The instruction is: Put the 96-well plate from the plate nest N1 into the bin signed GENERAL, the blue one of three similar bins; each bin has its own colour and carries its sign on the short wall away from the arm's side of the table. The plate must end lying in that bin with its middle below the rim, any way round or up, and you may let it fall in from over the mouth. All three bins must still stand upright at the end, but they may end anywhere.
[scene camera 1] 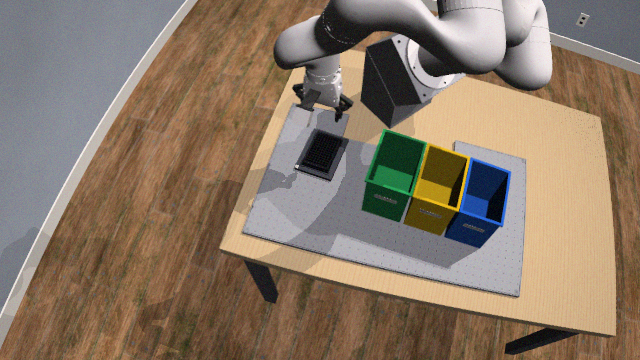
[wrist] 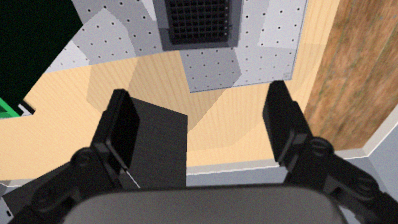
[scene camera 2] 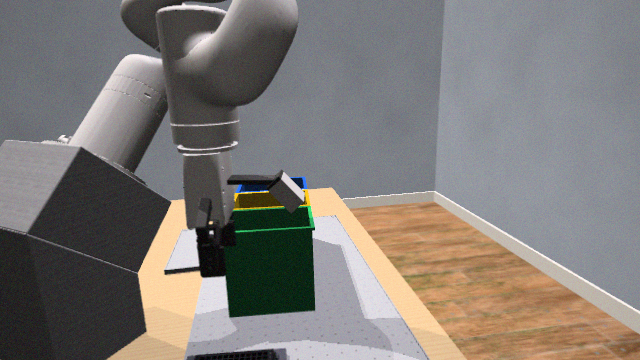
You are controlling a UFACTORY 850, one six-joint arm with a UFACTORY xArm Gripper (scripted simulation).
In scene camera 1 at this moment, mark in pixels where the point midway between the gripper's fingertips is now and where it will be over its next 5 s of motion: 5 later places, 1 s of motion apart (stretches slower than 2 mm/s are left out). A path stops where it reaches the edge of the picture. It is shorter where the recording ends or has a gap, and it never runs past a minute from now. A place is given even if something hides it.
My gripper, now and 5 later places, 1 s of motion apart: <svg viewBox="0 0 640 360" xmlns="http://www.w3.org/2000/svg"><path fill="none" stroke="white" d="M322 113L322 123L322 132L322 140L322 148L322 150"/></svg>
